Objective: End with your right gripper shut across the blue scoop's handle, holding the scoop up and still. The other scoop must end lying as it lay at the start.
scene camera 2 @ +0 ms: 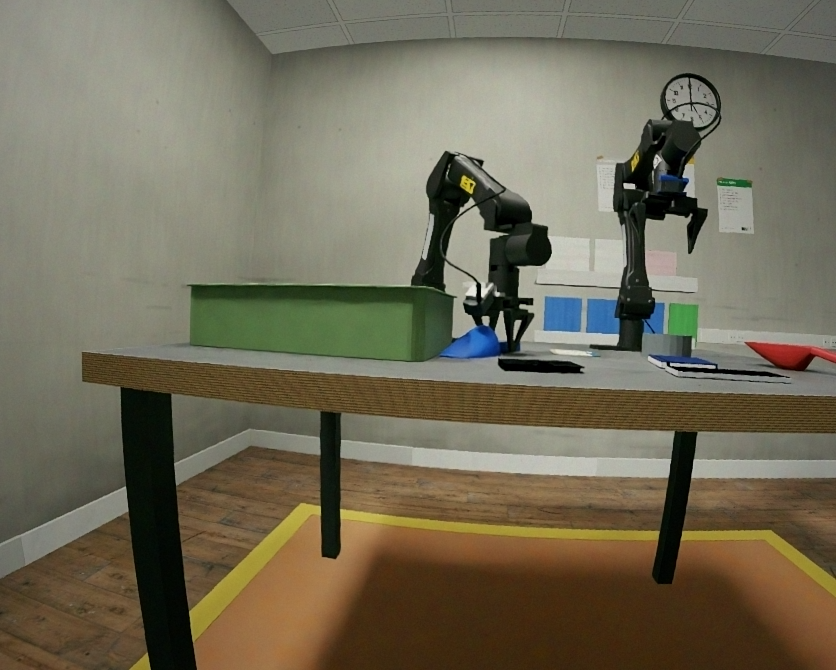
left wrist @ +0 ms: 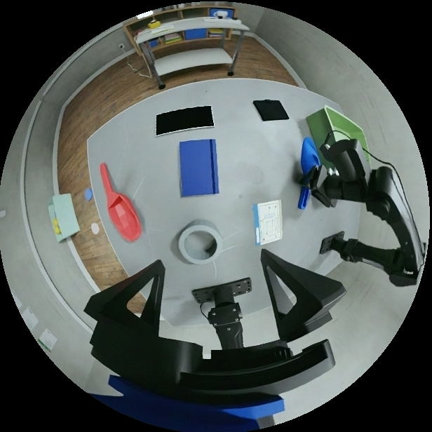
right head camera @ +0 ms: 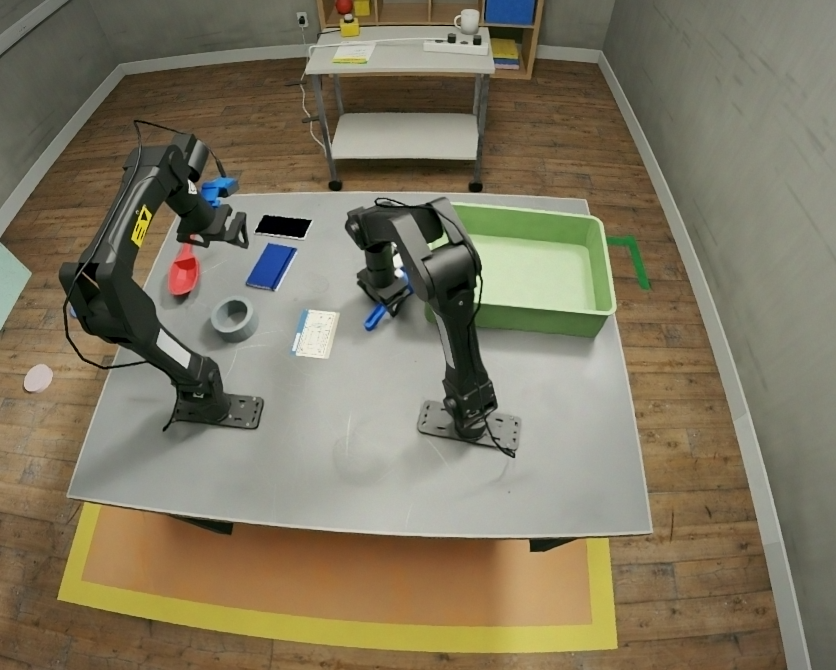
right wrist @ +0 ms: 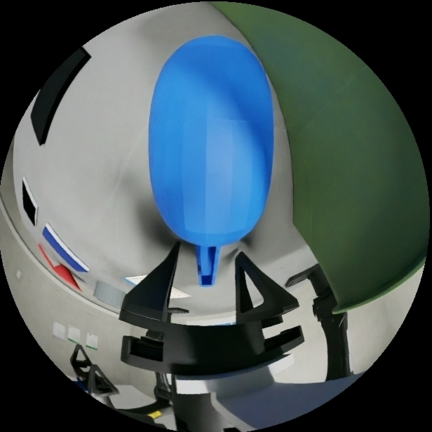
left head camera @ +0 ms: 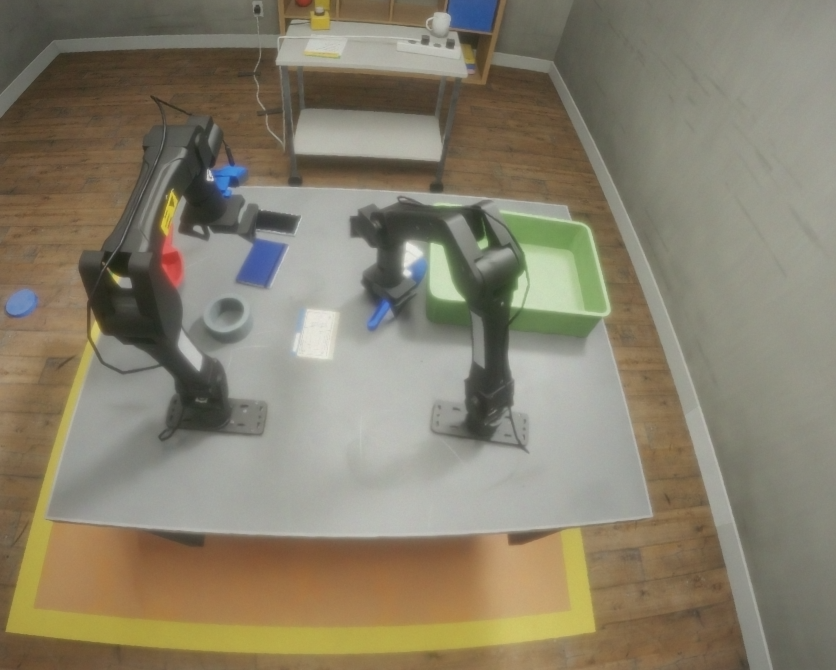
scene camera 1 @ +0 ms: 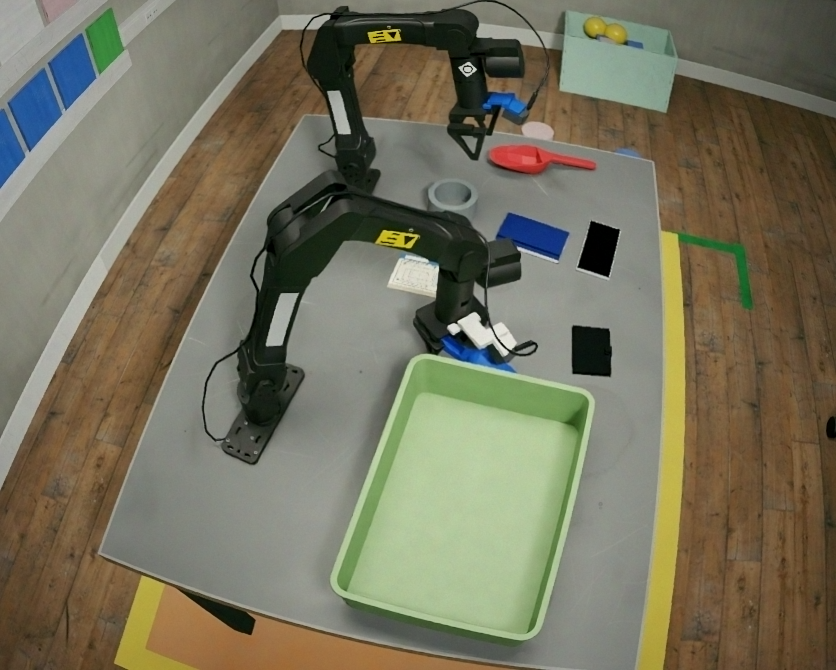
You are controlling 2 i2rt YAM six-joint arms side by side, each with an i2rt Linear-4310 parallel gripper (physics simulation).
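Pixels of known places: left gripper, between the fingertips: (scene camera 2: pixel 665 249) (right head camera: pixel 227 245) (left head camera: pixel 231 239) (scene camera 1: pixel 481 147); right gripper, between the fingertips: (right head camera: pixel 385 307) (left head camera: pixel 386 307) (scene camera 1: pixel 447 347); left arm's base, origin of its link: (scene camera 2: pixel 630 350) (right head camera: pixel 218 409) (left head camera: pixel 217 415); right arm's base, origin of its link: (right head camera: pixel 470 426) (left head camera: pixel 480 424) (scene camera 1: pixel 263 411).
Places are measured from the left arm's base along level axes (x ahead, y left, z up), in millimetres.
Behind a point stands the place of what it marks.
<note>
The blue scoop (left head camera: pixel 378 314) {x 262, y -313, z 3 mm} (right head camera: pixel 375 317) {x 255, y -311, z 3 mm} (scene camera 2: pixel 478 343) {x 403, y -364, z 22 mm} (left wrist: pixel 310 152) (right wrist: pixel 210 140) lies on the table beside the green bin. My right gripper (right wrist: pixel 209 250) is partly open, pointing down low at the scoop's handle. In the right wrist view its fingertips stand on either side of the handle near the bowl, with gaps on both sides. In the head views the arm hides part of the scoop. The red scoop (right head camera: pixel 183 273) {x 355, y 215, z 9 mm} (scene camera 1: pixel 523 159) {x 337, y 215, z 13 mm} (scene camera 2: pixel 785 355) {x 378, y 173, z 25 mm} (left wrist: pixel 124 216) lies flat near the table's far-left edge in the left wrist view. My left gripper (left wrist: pixel 209 261) is wide open and empty, high above the table.
The green bin (right head camera: pixel 519 318) {x 246, y -629, z 48 mm} (scene camera 2: pixel 314 321) {x 531, y -590, z 48 mm} (right wrist: pixel 350 150) stands close beside the blue scoop's bowl. A grey ring (right head camera: pixel 244 329) {x 181, y -24, z 36 mm} (left wrist: pixel 185 245), blue notebook (right head camera: pixel 272 266) {x 384, y -31, z 12 mm} (left wrist: pixel 197 167), phone (scene camera 1: pixel 598 249) {x 527, y -25, z 8 mm} (left wrist: pixel 185 121), black wallet (scene camera 1: pixel 591 350) {x 534, y -280, z 9 mm} (left wrist: pixel 271 110) and white card (right head camera: pixel 316 335) {x 198, y -183, z 2 mm} (left wrist: pixel 270 222) lie on the table.
</note>
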